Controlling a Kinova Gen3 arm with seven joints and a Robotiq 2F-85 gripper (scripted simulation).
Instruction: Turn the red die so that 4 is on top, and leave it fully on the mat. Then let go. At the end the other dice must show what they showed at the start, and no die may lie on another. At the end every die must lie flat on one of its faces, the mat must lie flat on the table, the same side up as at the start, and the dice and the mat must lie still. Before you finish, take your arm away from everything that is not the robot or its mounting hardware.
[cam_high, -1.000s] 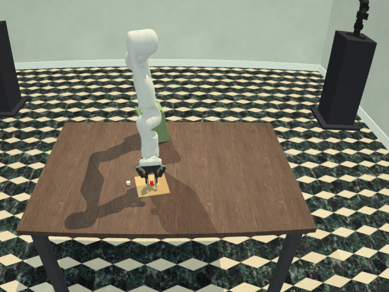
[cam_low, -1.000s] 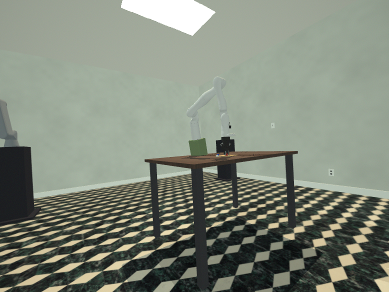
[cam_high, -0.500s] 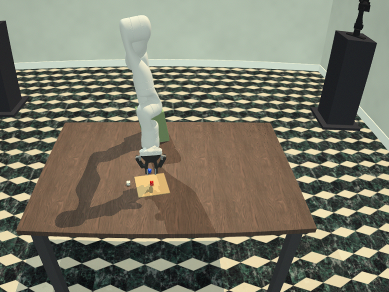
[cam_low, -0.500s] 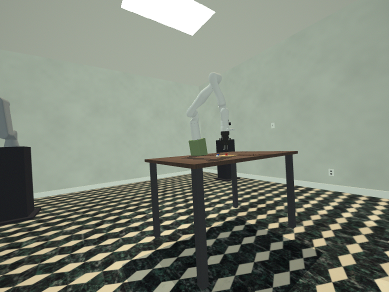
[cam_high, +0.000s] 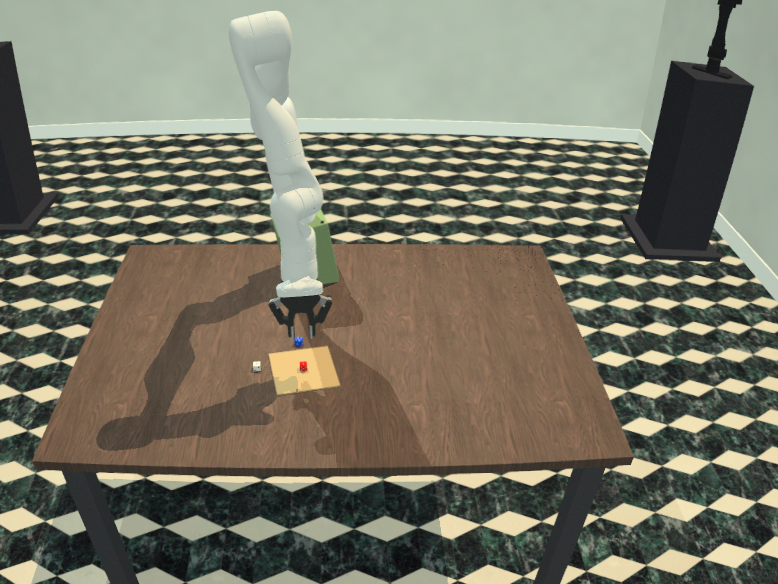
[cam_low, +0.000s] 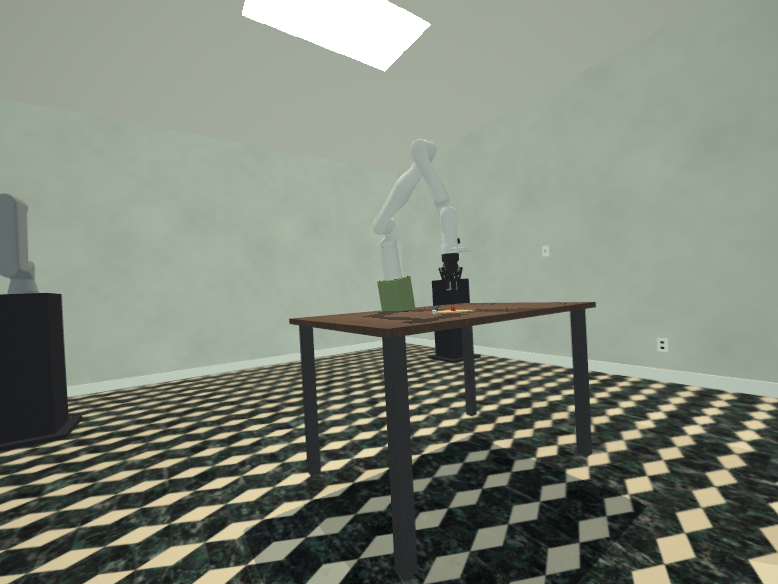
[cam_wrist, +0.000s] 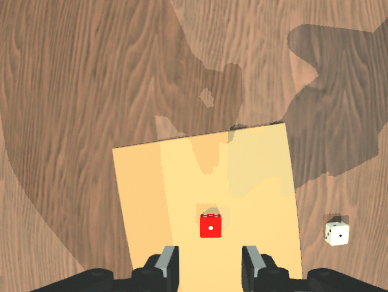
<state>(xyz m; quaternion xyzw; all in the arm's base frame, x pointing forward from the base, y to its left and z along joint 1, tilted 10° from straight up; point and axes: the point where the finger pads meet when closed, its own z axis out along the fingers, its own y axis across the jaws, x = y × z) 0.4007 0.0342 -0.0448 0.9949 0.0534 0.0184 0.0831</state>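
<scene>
The red die is 10 cm below my hand. From my hand the other things lie so: mat: 11 cm below; then white die: 11 cm to the right, 11 cm below; then blue die: 11 cm below, 9 cm behind, 2 cm to the right.
</scene>
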